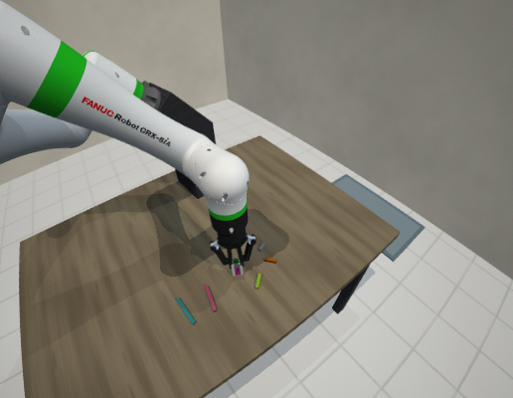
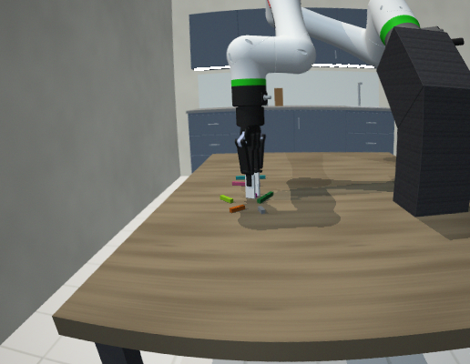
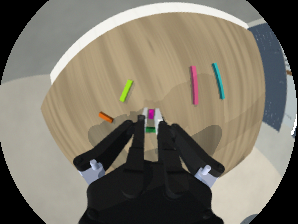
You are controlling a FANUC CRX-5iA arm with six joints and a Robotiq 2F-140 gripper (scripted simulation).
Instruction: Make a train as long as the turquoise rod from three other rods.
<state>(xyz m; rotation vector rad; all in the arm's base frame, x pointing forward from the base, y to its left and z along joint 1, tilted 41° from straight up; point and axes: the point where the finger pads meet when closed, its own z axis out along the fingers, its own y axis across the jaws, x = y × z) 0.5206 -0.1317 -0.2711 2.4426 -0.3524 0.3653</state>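
Right now my hand is 30 mm above the magenta rod. From my hand the other things lie so: green rod: 40 mm behind, 20 mm to the left, 30 mm below; then lime rod: 70 mm ahead, 40 mm to the left, 30 mm below; then orange rod: 20 mm ahead, 110 mm to the left, 30 mm below.
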